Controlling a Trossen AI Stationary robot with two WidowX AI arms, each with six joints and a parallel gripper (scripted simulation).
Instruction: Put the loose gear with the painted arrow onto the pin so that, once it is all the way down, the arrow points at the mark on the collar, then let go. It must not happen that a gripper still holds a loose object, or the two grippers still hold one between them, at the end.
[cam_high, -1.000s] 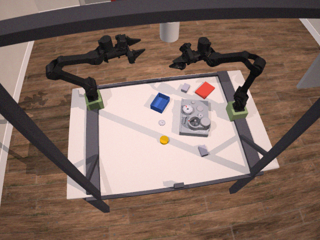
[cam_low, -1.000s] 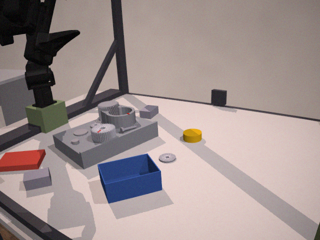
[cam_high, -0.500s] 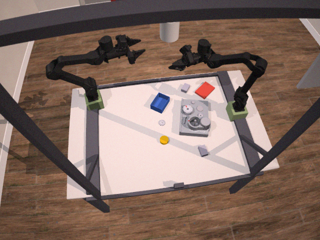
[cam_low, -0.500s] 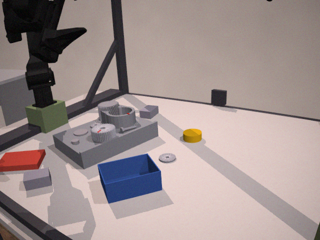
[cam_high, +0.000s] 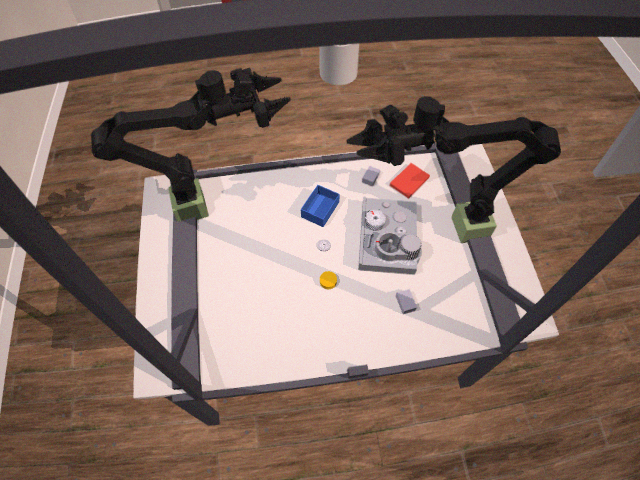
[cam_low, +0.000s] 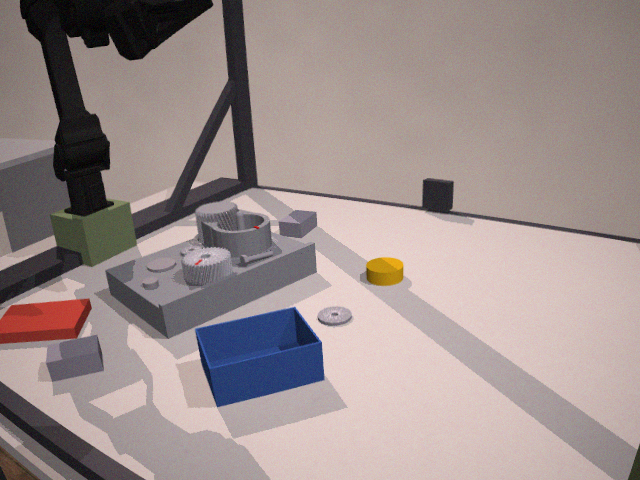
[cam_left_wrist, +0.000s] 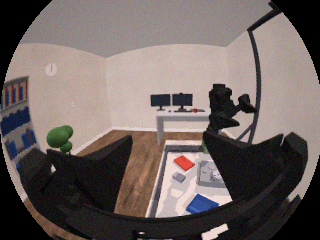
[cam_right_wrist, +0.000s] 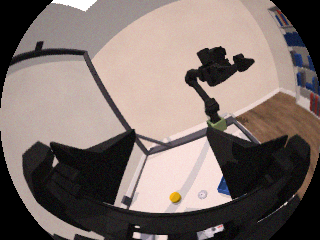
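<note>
Now: the gear 330 mm below my right hand and 60 mm to the right of it. The rest, counted from my right hand: yellow disc: 380 mm below, 190 mm behind, 70 mm to the left; then blue bin: 370 mm below, 120 mm to the left, 60 mm ahead; then red slab: 380 mm below, 200 mm ahead, 170 mm to the right.
</note>
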